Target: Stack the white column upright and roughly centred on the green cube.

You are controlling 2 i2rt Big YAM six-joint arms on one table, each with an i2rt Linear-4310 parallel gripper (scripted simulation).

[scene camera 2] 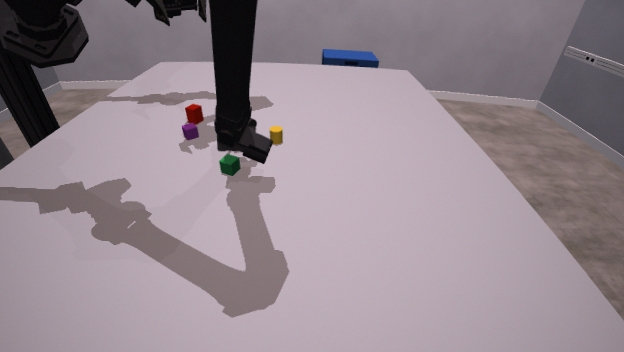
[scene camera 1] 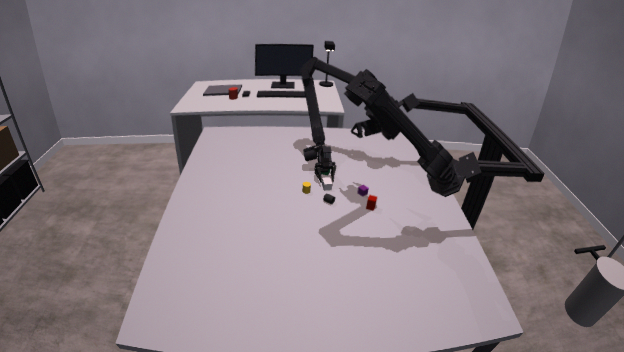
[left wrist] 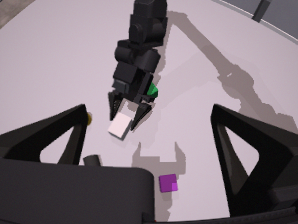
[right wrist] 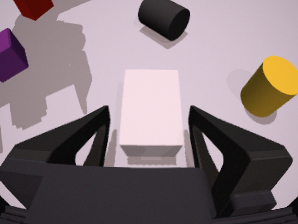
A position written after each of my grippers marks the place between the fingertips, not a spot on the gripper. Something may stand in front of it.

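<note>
White column [right wrist: 151, 123] in sight. My right gripper [right wrist: 149, 112], visible. My left gripper [left wrist: 149, 111], visible too.
</note>
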